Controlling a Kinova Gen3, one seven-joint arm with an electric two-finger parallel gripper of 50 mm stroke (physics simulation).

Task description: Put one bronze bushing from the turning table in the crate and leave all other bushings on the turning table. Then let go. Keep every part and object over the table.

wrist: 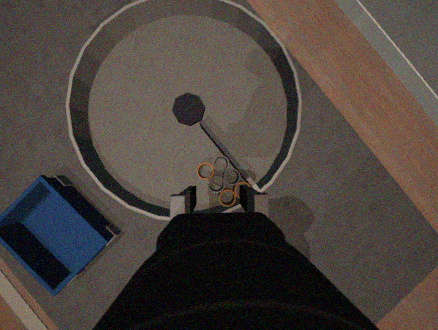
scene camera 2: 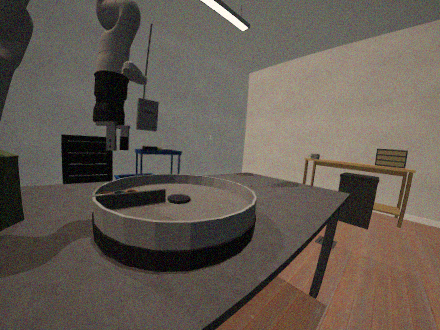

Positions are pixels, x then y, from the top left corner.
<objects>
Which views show my gripper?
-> The wrist view and scene camera 2: all of them.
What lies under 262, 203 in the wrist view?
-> My gripper.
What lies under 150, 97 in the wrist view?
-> A round turning table.
</objects>
